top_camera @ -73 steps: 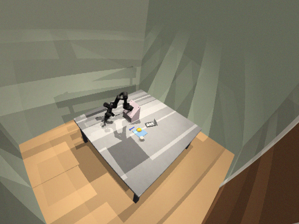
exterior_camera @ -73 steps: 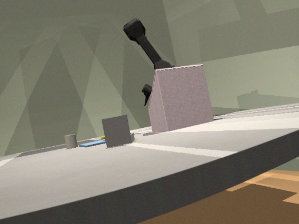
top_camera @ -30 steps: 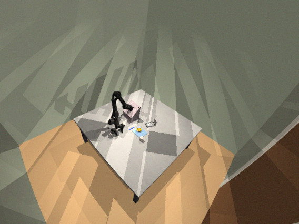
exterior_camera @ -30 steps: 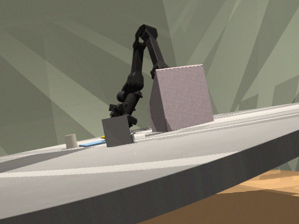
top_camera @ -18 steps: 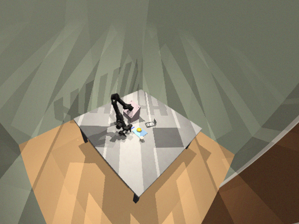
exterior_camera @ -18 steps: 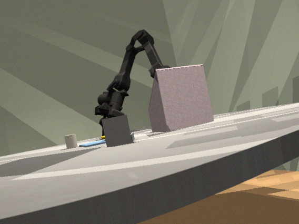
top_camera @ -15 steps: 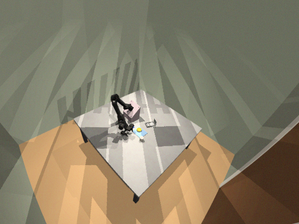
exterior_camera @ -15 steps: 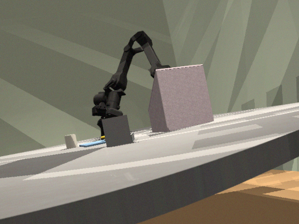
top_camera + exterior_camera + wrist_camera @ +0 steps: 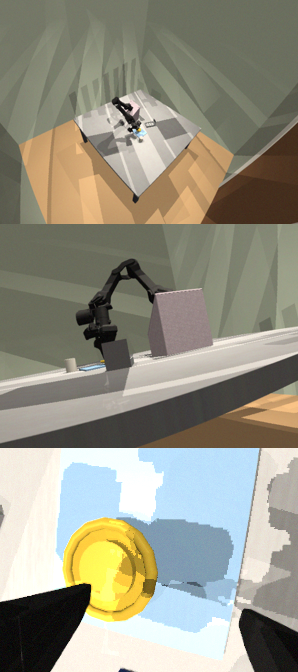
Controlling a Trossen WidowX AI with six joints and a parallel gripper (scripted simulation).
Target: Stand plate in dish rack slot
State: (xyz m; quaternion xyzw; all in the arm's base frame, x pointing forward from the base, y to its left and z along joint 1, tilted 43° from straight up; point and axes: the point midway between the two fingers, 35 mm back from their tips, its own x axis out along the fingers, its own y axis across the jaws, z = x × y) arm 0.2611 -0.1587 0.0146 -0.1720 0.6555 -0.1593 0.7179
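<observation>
Right now my gripper tip is 10 mm short of the yellow plate, 40 mm to the right of it and 10 mm above it. From my gripper tip the other things lie so: wire dish rack (20 mm ahead, 240 mm to the left); beige cylinder (140 mm ahead, 40 mm to the right); blue mat (40 mm ahead, 30 mm to the left, 20 mm below).
</observation>
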